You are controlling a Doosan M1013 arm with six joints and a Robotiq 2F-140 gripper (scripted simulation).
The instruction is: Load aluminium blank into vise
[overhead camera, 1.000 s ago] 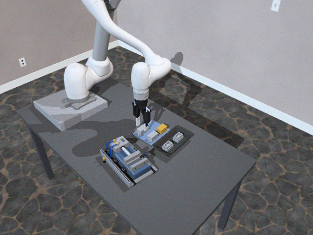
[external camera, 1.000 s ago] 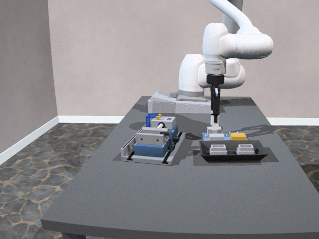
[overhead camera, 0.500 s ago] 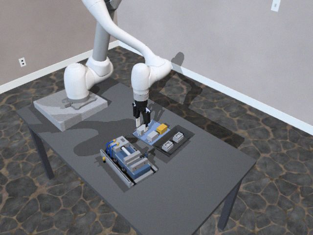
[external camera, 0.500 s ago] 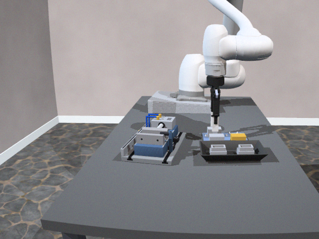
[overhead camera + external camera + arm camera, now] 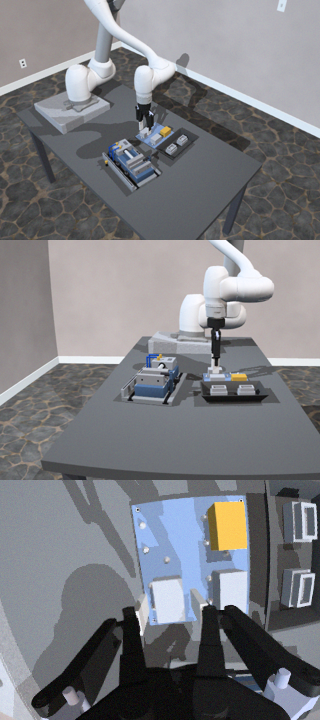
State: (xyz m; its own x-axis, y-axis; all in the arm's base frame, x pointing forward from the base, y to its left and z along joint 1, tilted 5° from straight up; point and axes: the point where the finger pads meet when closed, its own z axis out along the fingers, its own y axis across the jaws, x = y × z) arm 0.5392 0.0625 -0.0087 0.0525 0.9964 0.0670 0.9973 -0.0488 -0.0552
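The aluminium blank lies 4 cm below my hand. Also, from my hand: brass blank (9 cm ahead, 9 cm to the left, 4 cm below); then blue infeed plate (5 cm ahead, 4 cm to the left, 6 cm below).
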